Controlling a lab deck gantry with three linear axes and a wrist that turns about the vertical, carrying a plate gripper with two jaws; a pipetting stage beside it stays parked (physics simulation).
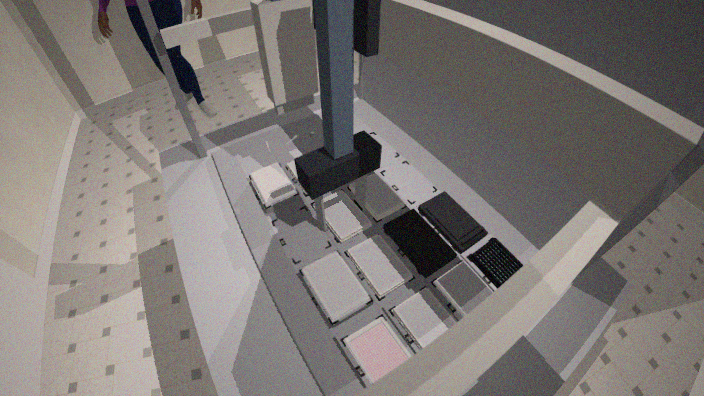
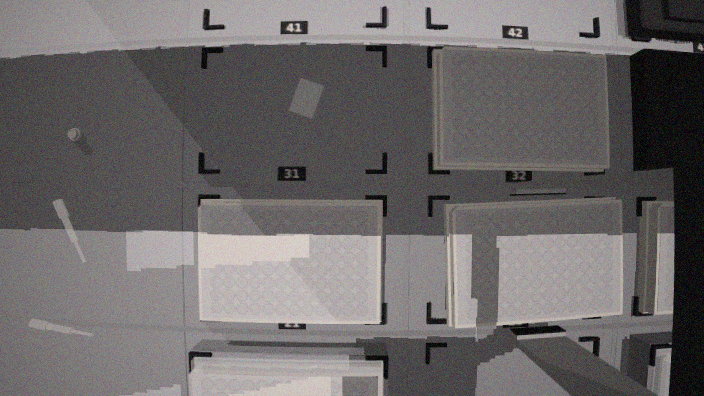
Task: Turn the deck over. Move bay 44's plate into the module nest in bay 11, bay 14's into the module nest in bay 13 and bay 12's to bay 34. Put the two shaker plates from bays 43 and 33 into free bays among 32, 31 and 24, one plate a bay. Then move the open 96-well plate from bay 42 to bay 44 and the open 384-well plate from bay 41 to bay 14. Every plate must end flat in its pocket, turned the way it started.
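Observation:
My gripper is open, its jaws low along both long sides of the pale plate in bay 22, which lies slightly turned against its marks. Bay 11's nest holds a pale plate; bay 13's holds another plate. Pale plates stand in bay 32, bay 24 and bay 34. A black well plate is in bay 44, a pink-welled plate in bay 14. Bays 12, 31, 41 and 42 show no plate.
Black shaker blocks stand in bays 33 and 43. A pale plate lies in bay 21, another plate in bay 23. A light scrap lies in bay 31. Small pale tools lie left of the bays. A person stands behind the deck.

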